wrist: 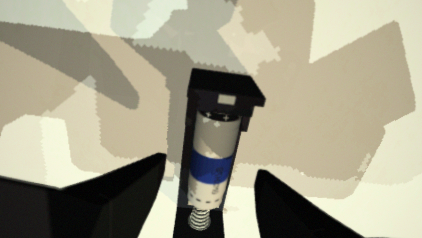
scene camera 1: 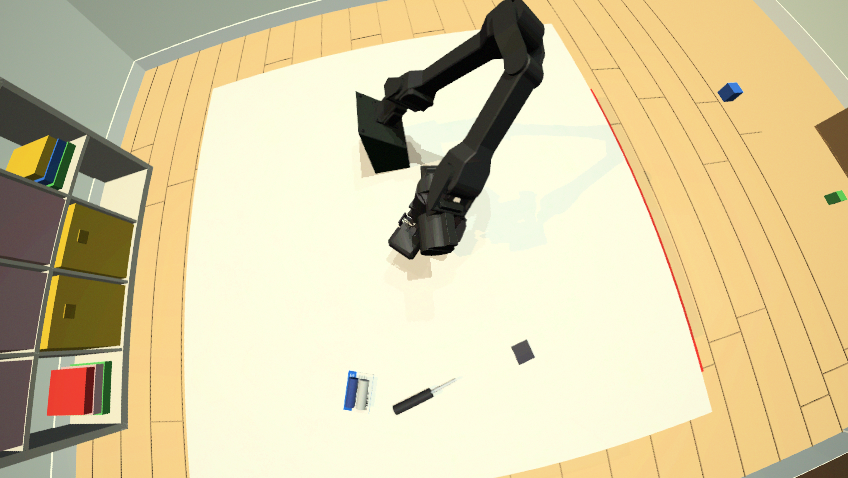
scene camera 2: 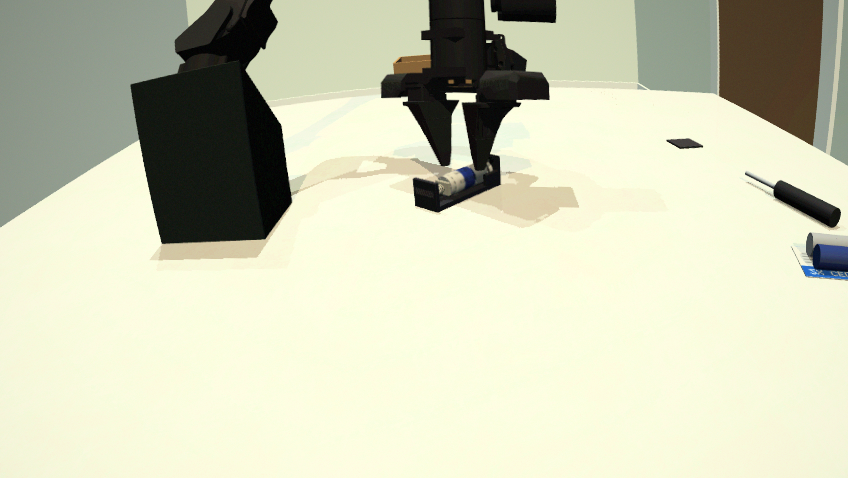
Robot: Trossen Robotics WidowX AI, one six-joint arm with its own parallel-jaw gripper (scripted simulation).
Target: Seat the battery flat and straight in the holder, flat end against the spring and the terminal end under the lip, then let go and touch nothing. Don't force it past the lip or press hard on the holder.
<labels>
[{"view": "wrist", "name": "my gripper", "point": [211,169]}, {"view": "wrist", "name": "battery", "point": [215,135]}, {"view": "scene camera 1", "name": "my gripper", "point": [420,228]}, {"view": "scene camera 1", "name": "battery blister pack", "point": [359,387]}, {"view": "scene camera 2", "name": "my gripper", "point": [462,168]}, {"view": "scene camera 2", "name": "battery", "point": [465,177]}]
</labels>
